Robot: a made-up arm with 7 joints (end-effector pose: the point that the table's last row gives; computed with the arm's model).
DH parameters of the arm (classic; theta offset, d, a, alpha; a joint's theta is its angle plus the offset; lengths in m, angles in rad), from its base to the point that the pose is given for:
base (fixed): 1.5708 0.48 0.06 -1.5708
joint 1: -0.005 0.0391 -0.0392 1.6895
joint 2: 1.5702 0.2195 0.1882 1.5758
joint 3: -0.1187 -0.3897 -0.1 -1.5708
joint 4: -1.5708 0 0.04 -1.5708
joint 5: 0 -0.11 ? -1.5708
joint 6: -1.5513 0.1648 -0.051 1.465
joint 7: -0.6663 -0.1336 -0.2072 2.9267
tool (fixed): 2.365 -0.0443 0 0
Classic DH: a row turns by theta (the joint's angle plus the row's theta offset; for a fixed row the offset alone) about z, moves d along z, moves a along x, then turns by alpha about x.
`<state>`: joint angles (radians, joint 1 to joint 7).
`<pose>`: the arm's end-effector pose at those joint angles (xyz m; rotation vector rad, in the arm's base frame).
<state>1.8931 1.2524 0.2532 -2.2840 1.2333 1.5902 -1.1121</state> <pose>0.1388 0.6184 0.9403 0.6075 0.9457 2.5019</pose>
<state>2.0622 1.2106 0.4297 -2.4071 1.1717 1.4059 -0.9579</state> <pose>0.0711 0.7039 0.7789 0.3309 1.0939 2.2300</pose>
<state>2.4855 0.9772 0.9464 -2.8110 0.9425 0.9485 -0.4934</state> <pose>-0.1177 0.6508 0.3299 -0.5536 1.4101 1.6023</pose>
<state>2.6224 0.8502 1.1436 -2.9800 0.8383 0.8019 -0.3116</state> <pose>-0.1724 0.5473 0.2222 -0.8875 1.4955 1.3562</pose>
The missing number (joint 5, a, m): -0.27
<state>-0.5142 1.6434 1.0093 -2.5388 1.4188 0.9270 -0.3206</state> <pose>0.3212 -0.4176 0.9167 2.0565 -0.8679 1.7809</pose>
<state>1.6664 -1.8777 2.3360 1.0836 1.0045 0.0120 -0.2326</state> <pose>-0.1761 -0.1480 -0.0527 -1.6010 0.6259 -0.5032</pose>
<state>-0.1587 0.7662 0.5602 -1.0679 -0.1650 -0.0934 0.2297</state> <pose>0.3555 -0.5491 0.2200 -1.3708 0.3052 -0.2812</pose>
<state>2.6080 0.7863 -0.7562 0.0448 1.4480 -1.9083 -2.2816</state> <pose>0.1673 0.9997 0.3329 -0.5983 -0.3210 0.9332</pose>
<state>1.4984 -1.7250 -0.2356 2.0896 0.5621 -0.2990 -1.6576</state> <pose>-0.2994 0.2811 0.6900 1.4064 -1.6223 0.2032</pose>
